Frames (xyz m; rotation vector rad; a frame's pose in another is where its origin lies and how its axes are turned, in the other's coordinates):
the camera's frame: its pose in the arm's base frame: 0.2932 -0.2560 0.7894 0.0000 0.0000 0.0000
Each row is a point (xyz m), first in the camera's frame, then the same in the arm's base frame.
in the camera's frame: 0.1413 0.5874 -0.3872
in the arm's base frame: 0.4345 0.3314 0.4022
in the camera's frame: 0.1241 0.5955 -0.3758
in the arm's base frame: 0.4173 0.3395 0.4136
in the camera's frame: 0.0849 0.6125 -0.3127
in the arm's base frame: 0.3781 0.3565 0.4767
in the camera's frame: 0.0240 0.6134 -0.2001
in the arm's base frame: 0.3172 0.3574 0.5893
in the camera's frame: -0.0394 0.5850 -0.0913
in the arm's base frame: 0.2538 0.3290 0.6981
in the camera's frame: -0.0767 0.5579 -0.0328
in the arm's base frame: 0.2165 0.3019 0.7566
